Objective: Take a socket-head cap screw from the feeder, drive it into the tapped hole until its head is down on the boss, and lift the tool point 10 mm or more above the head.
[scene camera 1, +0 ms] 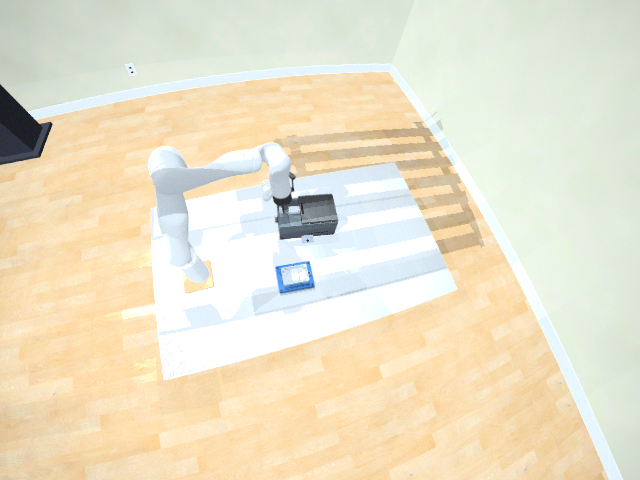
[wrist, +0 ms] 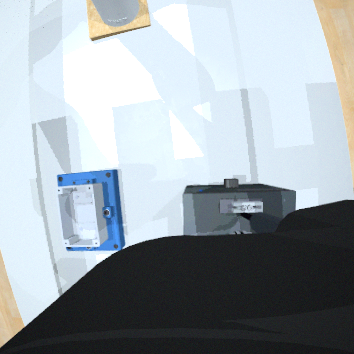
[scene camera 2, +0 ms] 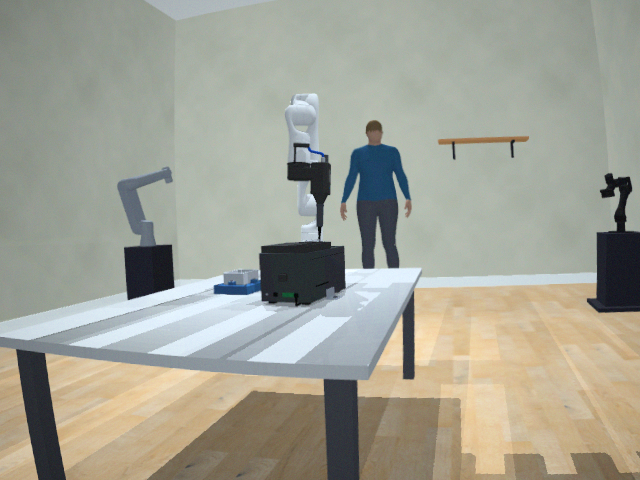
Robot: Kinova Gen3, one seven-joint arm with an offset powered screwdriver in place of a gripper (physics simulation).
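Observation:
The dark screw feeder [scene camera 1: 318, 209] [scene camera 2: 286, 273] [wrist: 206, 207] stands on the table. My screwdriver [scene camera 1: 283, 211] [scene camera 2: 320, 237] [wrist: 245, 215] points down over the feeder's pickup end, its bit close to the top; the gap is too small to judge. Whether a screw is on the bit cannot be made out. The white housing [scene camera 1: 295, 274] [scene camera 2: 240, 277] [wrist: 98, 220] sits open side up on the blue fixture [scene camera 1: 279, 283] [scene camera 2: 232, 289] [wrist: 113, 237], away from the tool. Small dark holes show at its corners in the wrist view; no screw head can be made out there.
The arm's base stands on a wooden plate [scene camera 1: 206, 284] [wrist: 142, 20] on the white table [scene camera 1: 361, 310] [scene camera 2: 289, 364] [wrist: 155, 220]. A person [scene camera 2: 376, 170] stands behind the table. Other arms on dark pedestals [scene camera 2: 148, 271] [scene camera 2: 617, 268] stand farther back. The black tool body covers the lower wrist view.

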